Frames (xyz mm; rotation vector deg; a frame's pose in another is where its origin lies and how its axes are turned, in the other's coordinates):
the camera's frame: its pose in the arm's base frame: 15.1 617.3 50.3 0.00 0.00 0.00
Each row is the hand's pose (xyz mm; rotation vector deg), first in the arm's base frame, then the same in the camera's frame.
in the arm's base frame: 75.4 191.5 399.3 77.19 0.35 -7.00
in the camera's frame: 60.3 -425.8 349.0 77.19 0.35 -7.00
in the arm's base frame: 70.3 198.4 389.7 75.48 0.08 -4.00
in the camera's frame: 55.2 -418.9 339.4 75.48 0.08 -4.00
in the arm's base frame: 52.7 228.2 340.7 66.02 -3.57 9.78
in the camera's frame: 37.6 -389.1 290.4 66.02 -3.57 9.78
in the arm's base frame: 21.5 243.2 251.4 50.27 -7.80 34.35
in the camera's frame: 6.4 -374.1 201.1 50.27 -7.80 34.35
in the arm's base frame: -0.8 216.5 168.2 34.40 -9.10 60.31
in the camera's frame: -15.9 -400.8 117.9 34.40 -9.10 60.31
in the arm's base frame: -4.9 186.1 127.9 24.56 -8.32 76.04
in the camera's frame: -20.0 -431.2 77.6 24.56 -8.32 76.04
